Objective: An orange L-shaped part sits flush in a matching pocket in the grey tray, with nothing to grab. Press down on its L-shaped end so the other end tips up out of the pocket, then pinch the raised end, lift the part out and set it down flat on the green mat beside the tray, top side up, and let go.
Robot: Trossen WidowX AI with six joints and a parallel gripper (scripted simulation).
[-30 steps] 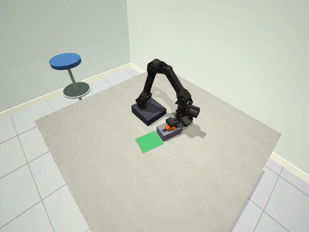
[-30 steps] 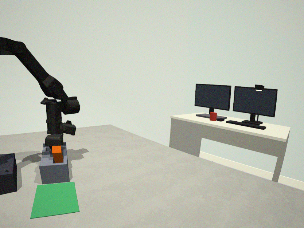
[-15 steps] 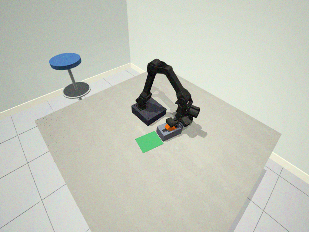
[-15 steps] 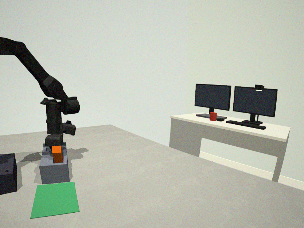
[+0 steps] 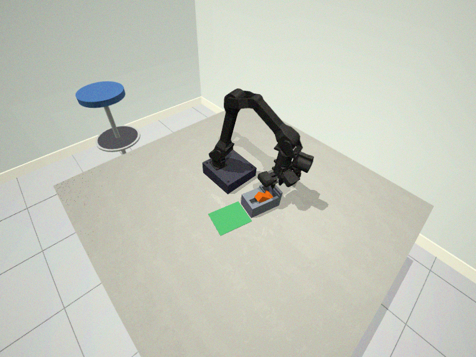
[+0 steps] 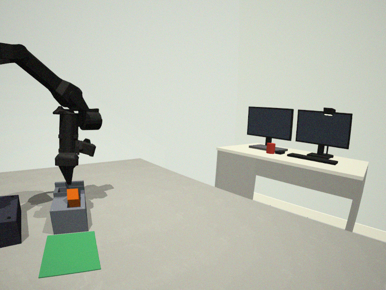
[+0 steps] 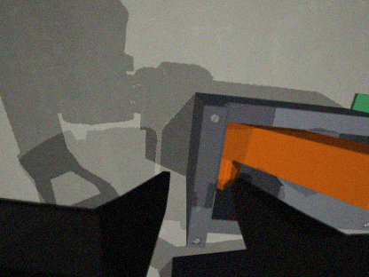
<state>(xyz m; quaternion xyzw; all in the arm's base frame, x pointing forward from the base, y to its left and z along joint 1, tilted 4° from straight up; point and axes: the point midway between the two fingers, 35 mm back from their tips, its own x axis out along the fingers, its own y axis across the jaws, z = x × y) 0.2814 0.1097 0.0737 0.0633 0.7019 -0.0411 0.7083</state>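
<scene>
Now: the orange l-shaped part 50 mm to the right of my gripper tip, 50 mm below it and 10 mm behind it. The rest, counted from my gripper tip: green mat (220 mm to the right, 100 mm below, 30 mm behind).
</scene>
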